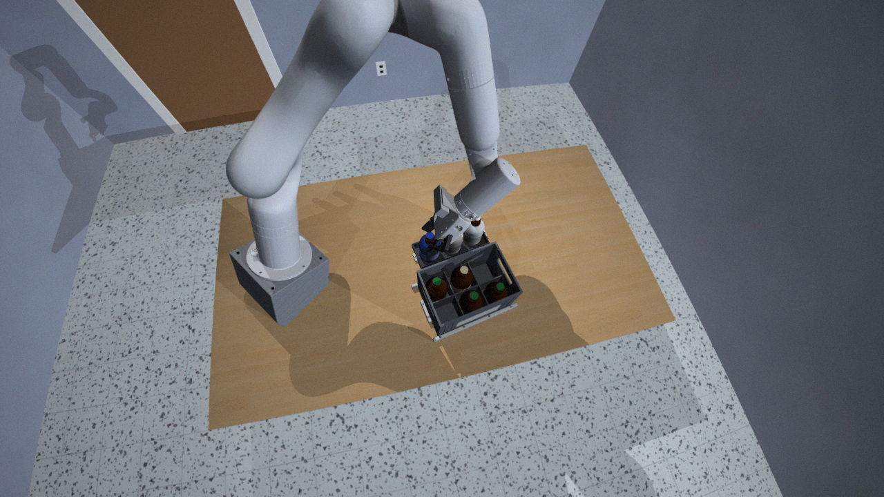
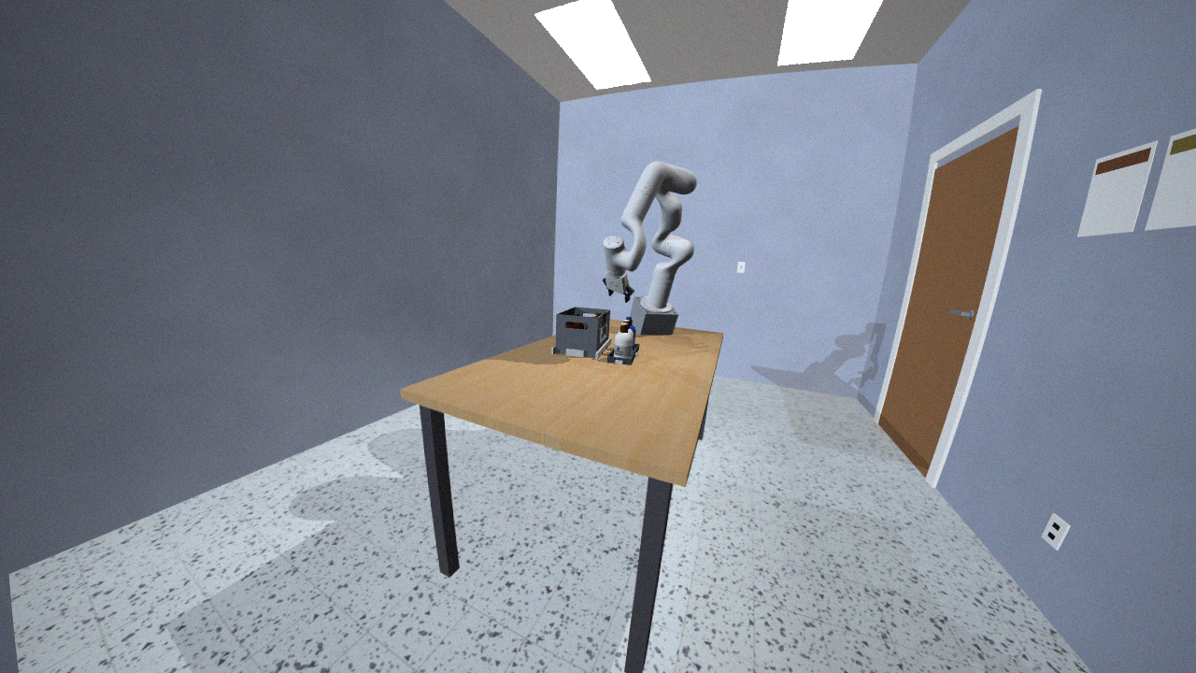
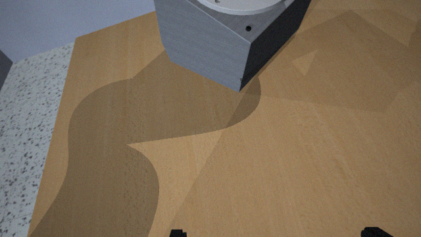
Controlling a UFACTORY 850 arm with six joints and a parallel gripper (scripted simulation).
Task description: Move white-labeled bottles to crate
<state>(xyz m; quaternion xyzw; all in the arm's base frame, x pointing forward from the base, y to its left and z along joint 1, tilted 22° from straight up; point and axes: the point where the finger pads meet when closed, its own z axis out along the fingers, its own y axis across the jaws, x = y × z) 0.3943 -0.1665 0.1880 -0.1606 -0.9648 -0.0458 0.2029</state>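
Now: hand 30 mm short of the blue-labeled bottle, 60 mm to the right of it and 170 mm above it. Also, from my hand: crate 90 mm ahead, 140 mm to the right, 170 mm below; dark tray 110 mm ahead, 70 mm to the left, 240 mm below.
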